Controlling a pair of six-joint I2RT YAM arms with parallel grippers.
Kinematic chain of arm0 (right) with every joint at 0, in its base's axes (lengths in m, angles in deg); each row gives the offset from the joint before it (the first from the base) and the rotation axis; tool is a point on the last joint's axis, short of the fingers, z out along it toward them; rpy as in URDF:
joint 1: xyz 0 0 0.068 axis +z
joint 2: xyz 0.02 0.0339 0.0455 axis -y
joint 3: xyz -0.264 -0.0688 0 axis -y
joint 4: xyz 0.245 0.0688 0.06 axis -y
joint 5: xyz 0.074 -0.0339 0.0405 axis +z
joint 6: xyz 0.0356 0 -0.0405 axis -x
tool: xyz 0 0 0 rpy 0 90 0
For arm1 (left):
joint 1: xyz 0 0 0.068 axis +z
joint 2: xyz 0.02 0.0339 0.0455 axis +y
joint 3: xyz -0.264 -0.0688 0 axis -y
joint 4: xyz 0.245 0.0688 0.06 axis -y
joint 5: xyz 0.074 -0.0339 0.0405 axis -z
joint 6: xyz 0.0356 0 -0.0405 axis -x
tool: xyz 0 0 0 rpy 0 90 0
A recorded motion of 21 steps. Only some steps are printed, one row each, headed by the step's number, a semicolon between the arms.
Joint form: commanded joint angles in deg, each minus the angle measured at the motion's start. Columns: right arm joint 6, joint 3, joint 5, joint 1, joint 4, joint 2; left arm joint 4, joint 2, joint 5, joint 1, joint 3, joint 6.
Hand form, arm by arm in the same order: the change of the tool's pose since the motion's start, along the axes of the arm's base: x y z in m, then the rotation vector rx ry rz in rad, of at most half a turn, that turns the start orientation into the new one. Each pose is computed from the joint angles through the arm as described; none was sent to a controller.
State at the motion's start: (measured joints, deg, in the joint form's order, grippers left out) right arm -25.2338 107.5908 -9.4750 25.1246 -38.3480 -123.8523; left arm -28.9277 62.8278 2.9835 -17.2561 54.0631 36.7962
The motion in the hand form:
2: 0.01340 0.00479 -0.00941 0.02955 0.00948 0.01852; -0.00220 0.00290 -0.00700 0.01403 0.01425 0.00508
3: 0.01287 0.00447 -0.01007 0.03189 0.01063 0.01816; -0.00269 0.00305 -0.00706 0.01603 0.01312 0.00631
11: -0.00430 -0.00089 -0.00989 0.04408 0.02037 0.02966; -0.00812 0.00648 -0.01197 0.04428 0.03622 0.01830
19: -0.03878 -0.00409 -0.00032 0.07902 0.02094 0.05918; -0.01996 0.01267 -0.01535 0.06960 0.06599 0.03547
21: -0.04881 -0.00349 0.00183 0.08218 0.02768 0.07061; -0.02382 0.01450 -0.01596 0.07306 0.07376 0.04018
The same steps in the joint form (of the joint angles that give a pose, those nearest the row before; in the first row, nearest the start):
2: 0.10 3.74 2.24 -0.31 0.16 -3.66; -0.05 -0.51 -0.17 0.49 -1.50 -0.54
3: 0.01 3.35 2.35 -0.33 0.38 -3.51; -0.07 -0.64 -0.32 0.47 -1.59 -0.58
11: -0.13 -3.68 3.32 -0.12 2.73 0.94; -1.80 -1.65 -1.40 0.73 -2.62 -1.22
19: -0.95 -13.92 4.99 1.25 5.63 9.06; -5.07 -4.18 -2.36 1.26 -3.92 -1.60
21: -1.12 -16.13 5.27 1.88 5.64 11.00; -6.04 -5.04 -2.49 1.43 -4.29 -1.57

